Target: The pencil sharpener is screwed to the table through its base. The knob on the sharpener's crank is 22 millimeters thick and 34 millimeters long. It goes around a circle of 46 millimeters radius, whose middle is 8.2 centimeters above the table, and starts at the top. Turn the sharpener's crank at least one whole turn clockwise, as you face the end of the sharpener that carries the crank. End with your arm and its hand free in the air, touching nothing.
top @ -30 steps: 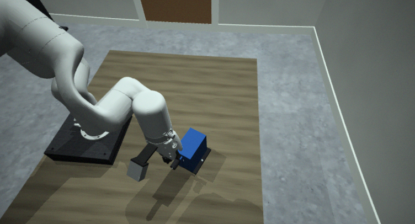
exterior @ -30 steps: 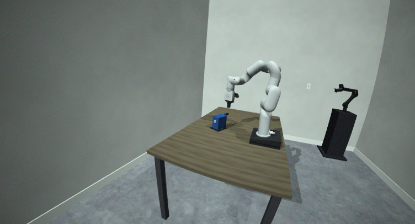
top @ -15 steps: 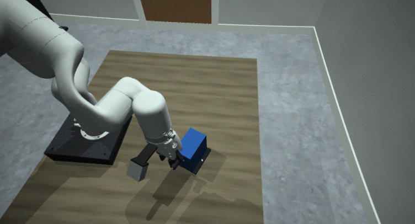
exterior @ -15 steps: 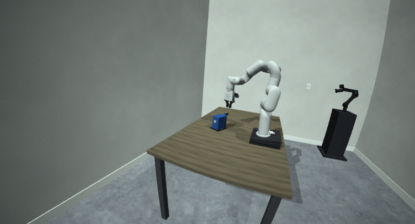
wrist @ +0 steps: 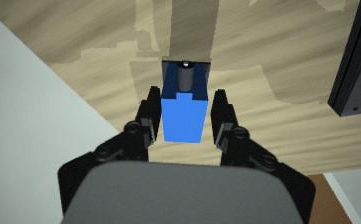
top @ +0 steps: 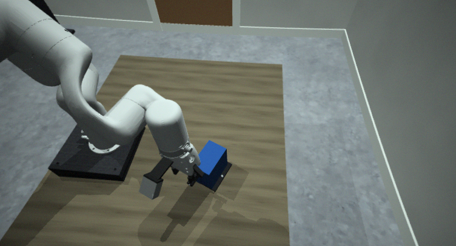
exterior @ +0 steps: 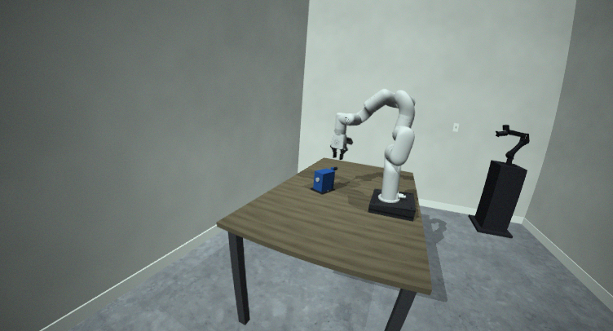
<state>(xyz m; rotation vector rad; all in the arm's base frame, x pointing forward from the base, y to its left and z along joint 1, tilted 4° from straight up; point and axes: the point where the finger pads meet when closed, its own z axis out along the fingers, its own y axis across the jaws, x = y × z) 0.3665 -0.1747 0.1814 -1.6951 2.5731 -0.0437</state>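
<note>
Right now my hand is 10 mm short of the crank knob, 10 mm to the right of it and 90 mm above it.
</note>
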